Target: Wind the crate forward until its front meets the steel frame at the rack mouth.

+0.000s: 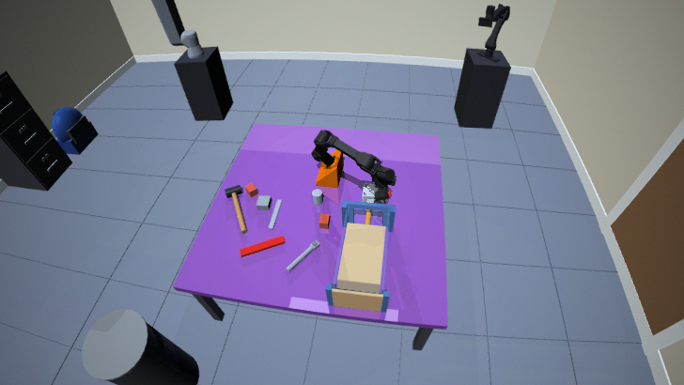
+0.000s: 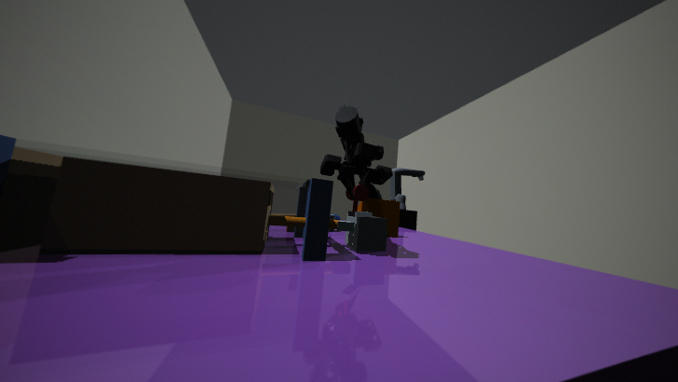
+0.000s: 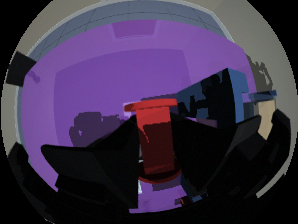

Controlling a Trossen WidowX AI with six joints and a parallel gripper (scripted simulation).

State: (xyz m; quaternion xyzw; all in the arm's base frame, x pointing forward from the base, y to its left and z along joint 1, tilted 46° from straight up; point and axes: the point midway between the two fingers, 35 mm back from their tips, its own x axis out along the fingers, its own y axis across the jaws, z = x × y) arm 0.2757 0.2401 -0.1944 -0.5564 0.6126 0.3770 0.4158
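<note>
My gripper tip is now 20 mm to the left of the red knob. From my gripper tip the other things lie so: grey bar: 50 mm ahead, 600 mm to the right, 130 mm below; grey winch: 90 mm behind, 90 mm to the right, 100 mm below; winch handle: 30 mm behind, 40 mm to the right, 30 mm below.
</note>
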